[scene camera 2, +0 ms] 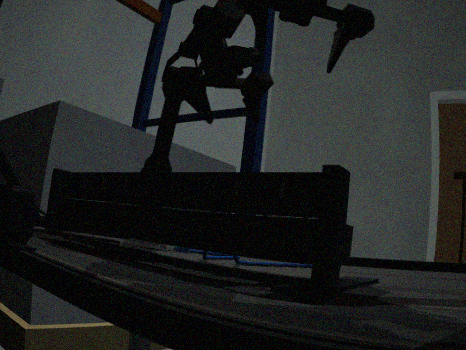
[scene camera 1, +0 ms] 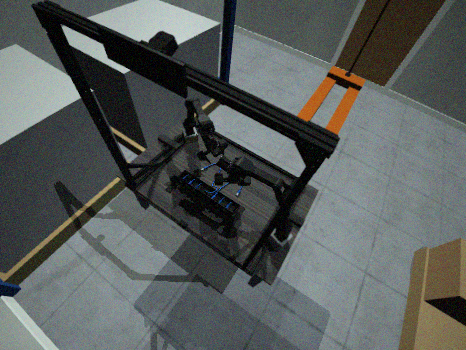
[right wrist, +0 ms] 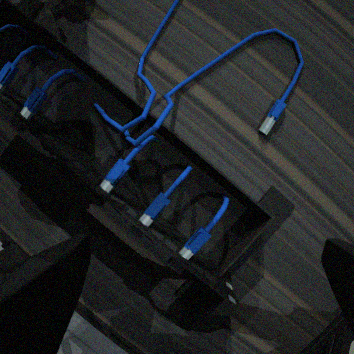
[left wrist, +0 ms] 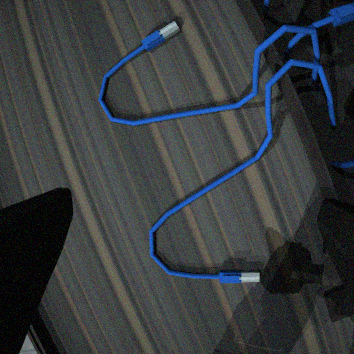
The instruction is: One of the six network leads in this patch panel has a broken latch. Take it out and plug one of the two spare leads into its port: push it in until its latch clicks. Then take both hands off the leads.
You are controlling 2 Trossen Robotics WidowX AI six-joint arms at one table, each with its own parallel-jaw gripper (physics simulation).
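Frame: origin at the left arm's base, x ahead, y left, z up, level; centimetres.
Seen in the pictures: left gripper, fingertip midpoint: [scene camera 2: 235, 123] [scene camera 1: 217, 159] [left wrist: 200, 206]; right gripper, fingertip midpoint: [scene camera 2: 295, 63] [scene camera 1: 229, 184] [right wrist: 209, 250]; left arm's base, origin of the base link: [scene camera 1: 189, 131]; right arm's base, origin of the base link: [scene camera 1: 281, 234].
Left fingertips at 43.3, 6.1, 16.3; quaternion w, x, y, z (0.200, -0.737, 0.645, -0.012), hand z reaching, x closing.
Offsets run from my left fingertips to a thing's top centre, as dx, dy, dz. "spot": to the spot under its first point. Level surfaces: height alone.
The patch panel [scene camera 1: 223, 202] [scene camera 2: 200, 195] stands on the table. Blue leads with pale tips sit along it, three at one end {spot: +16.8, -7.6, -13.7} [right wrist: 116, 172] {spot: +20.9, -4.5, -13.7} [right wrist: 157, 205] {spot: +25.5, -1.6, -13.7} [right wrist: 197, 242], others at the left in the right wrist view. Which latch is broken cannot be told. One spare lead's plug {spot: +14.7, +11.2, -22.2} [scene camera 1: 238, 192] [left wrist: 160, 36] [right wrist: 274, 117] and the other's {spot: -10.9, -6.2, -22.5} [scene camera 1: 202, 169] [left wrist: 240, 277] lie on the table. My left gripper [scene camera 1: 211, 157] [scene camera 2: 230, 115] is open above the table beyond the panel. My right gripper [scene camera 1: 232, 181] [right wrist: 209, 250] is open over the panel's end with three leads; no lead is between its fingers.
A black frame [scene camera 1: 245, 107] rises around the table {dz -23.2} [scene camera 1: 255, 220]. The two spare cables run close together at the panel's edge. Grey blocks [scene camera 1: 165, 30] stand behind at the left. An orange pallet-jack shape [scene camera 1: 345, 112] and a cardboard box [scene camera 1: 417, 285] are on the floor, off the table.
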